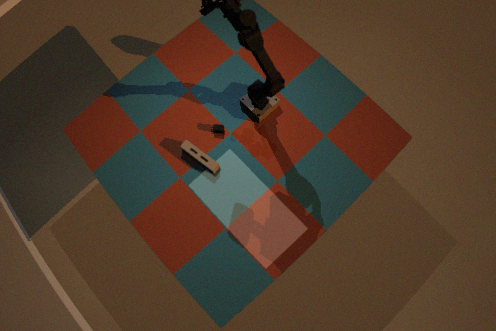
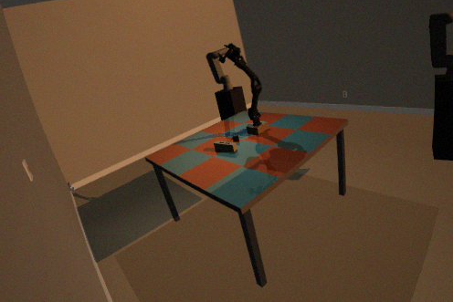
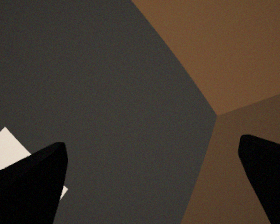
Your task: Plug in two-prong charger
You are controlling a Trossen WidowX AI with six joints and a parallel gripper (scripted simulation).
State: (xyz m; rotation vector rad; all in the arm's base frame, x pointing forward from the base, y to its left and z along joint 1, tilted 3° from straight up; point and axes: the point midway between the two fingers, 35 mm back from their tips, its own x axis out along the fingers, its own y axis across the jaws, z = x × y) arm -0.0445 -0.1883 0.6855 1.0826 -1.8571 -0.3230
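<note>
Now: gripper tip 240 mm short of the two-prong charger, 120 mm to the right of it and 750 mm above it.
</note>
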